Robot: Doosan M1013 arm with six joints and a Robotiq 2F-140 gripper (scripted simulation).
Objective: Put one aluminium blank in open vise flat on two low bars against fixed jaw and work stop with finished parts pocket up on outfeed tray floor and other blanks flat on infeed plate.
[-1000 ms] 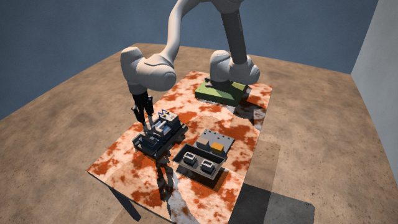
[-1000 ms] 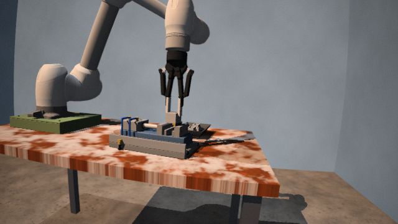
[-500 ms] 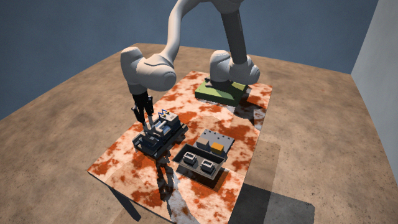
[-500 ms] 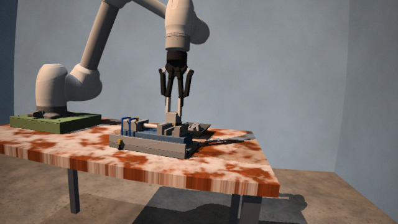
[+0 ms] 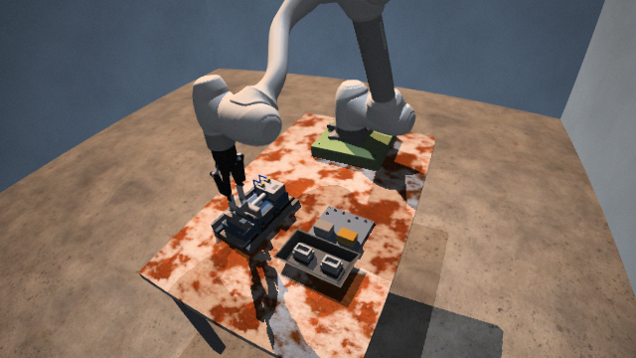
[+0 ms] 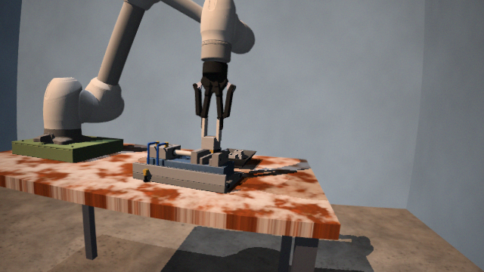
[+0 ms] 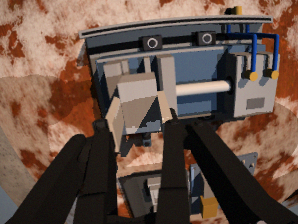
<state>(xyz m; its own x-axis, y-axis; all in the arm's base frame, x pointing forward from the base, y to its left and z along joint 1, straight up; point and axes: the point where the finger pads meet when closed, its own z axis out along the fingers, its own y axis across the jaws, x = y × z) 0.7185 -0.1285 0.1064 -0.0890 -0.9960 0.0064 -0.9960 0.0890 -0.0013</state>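
My hand is 9 cm past the piston rod, 8 cm above it and 1 cm to the right of it. Round my hand: infeed plate (32 cm to the left, 16 cm below, 15 cm behind); vise (12 cm below, 7 cm behind, 1 cm to the left); aluminium blank (27 cm to the left, 14 cm below, 11 cm behind).
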